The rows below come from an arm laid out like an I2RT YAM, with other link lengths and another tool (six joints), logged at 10 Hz.
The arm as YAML. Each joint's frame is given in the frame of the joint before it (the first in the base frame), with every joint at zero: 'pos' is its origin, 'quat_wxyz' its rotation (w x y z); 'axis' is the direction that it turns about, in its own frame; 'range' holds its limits. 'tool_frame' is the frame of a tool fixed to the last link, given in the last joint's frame.
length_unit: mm
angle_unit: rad
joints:
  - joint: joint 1
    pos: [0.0, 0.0, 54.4]
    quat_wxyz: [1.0, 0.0, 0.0, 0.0]
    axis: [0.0, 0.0, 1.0]
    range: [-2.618, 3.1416]
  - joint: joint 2
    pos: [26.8, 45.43, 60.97]
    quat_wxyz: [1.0, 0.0, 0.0, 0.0]
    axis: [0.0, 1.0, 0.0]
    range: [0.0, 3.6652]
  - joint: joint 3
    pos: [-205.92, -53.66, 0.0]
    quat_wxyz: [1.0, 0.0, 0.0, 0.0]
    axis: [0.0, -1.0, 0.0]
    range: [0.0, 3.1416]
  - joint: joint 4
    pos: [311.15, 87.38, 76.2]
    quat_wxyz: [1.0, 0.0, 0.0, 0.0]
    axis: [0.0, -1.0, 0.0]
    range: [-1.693, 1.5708]
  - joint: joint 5
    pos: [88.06, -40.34, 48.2]
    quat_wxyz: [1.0, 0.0, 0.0, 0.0]
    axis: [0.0, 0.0, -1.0]
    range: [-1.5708, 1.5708]
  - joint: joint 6
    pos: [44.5, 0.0, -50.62]
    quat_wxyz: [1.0, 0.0, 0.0, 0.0]
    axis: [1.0, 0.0, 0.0]
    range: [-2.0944, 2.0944]
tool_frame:
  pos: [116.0, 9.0, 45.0]
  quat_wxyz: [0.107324, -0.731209, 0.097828, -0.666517]
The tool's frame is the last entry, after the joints.
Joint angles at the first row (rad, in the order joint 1, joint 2, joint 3, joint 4, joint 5, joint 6):
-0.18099 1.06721 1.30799 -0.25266 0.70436 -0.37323
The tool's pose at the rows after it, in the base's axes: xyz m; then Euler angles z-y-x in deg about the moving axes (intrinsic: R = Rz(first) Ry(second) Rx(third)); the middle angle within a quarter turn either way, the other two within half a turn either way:
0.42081 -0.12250 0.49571 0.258 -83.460 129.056
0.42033 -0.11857 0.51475 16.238 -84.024 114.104
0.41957 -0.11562 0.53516 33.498 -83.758 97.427
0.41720 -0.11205 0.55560 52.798 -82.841 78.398
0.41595 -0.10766 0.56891 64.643 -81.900 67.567
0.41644 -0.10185 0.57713 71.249 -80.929 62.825
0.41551 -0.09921 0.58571 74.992 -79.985 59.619
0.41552 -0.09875 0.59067 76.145 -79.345 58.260
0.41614 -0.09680 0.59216 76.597 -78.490 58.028
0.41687 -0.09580 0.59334 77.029 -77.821 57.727
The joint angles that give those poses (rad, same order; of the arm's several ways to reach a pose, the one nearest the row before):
-0.18111 1.08248 1.35404 -0.24504 0.69835 -0.39710
-0.18101 1.10218 1.40781 -0.24199 0.67793 -0.42671
-0.18177 1.13093 1.47563 -0.24578 0.66315 -0.46084
-0.18101 1.15245 1.52993 -0.23018 0.65263 -0.50456
-0.18102 1.16265 1.56096 -0.21795 0.62957 -0.53043
-0.18121 1.16724 1.58058 -0.21561 0.59294 -0.54560
-0.18160 1.17740 1.60714 -0.21478 0.57906 -0.56346
-0.18105 1.18845 1.62592 -0.21120 0.58023 -0.57779
-0.17935 1.18883 1.62545 -0.20128 0.57466 -0.59455
-0.17939 1.19037 1.62562 -0.19248 0.56951 -0.60740

